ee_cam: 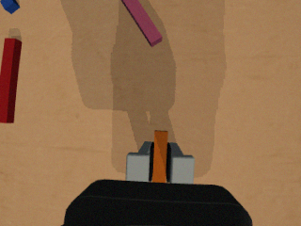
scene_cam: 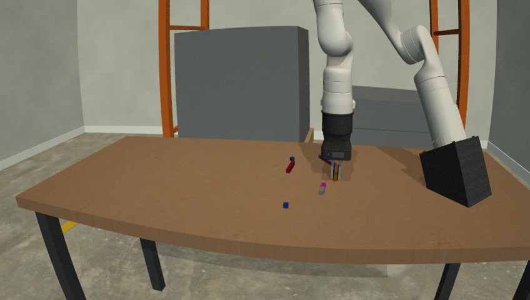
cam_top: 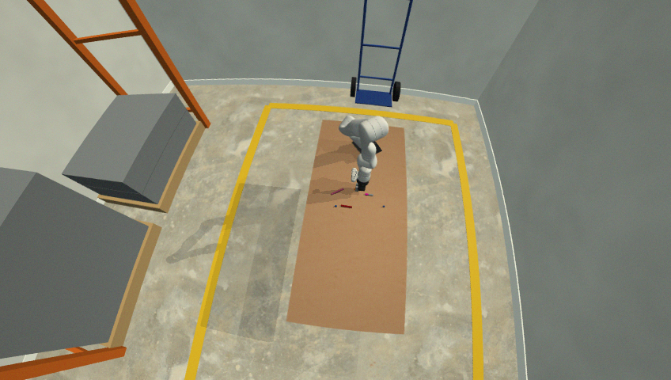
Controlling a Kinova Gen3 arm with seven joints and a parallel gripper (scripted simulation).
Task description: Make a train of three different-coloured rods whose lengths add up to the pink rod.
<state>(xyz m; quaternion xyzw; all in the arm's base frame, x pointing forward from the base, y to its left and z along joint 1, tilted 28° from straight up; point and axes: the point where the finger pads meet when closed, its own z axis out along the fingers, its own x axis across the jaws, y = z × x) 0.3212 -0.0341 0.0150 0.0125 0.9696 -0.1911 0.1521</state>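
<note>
Right now my hand is 90 mm to the right of the grey rod, 40 mm short of it and 10 mm above it. From my hand the other things lie so: orange rod 10 mm below; magenta rod 60 mm to the left, 30 mm ahead, 10 mm below; pink rod 130 mm to the right, 20 mm ahead, 10 mm below.
</note>
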